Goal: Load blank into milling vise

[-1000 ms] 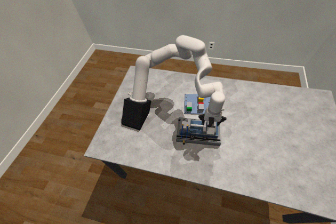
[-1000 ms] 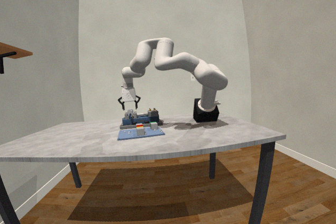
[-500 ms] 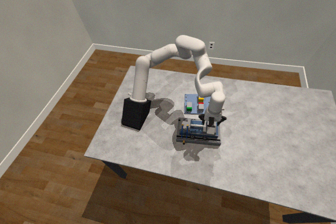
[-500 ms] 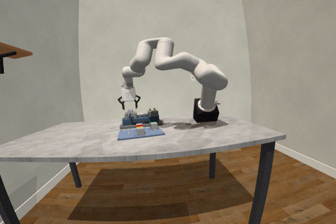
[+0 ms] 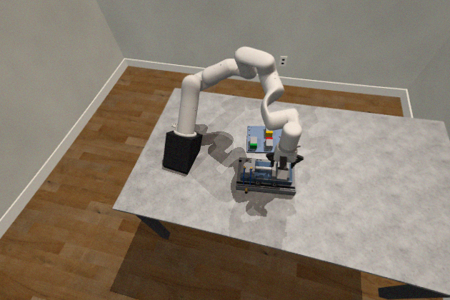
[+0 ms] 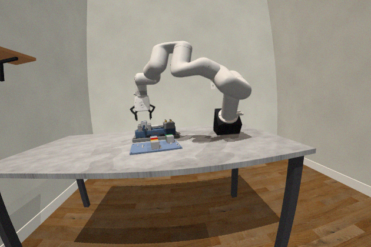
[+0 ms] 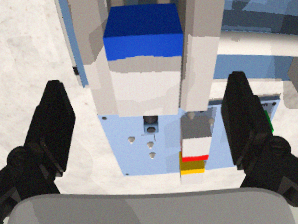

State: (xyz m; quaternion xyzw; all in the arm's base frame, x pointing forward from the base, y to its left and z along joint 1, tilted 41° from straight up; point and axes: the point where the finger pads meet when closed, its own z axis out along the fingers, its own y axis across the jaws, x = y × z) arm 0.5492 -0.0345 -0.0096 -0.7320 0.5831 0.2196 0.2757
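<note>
The blue-ended blank lies 40 mm below my hand. Round my hand: milling vise (70 mm behind, 20 mm to the right, 100 mm below); then work stop rod (10 mm behind, 50 mm to the left, 50 mm below); then fixed jaw (30 mm ahead, 10 mm to the left, 60 mm below).
</note>
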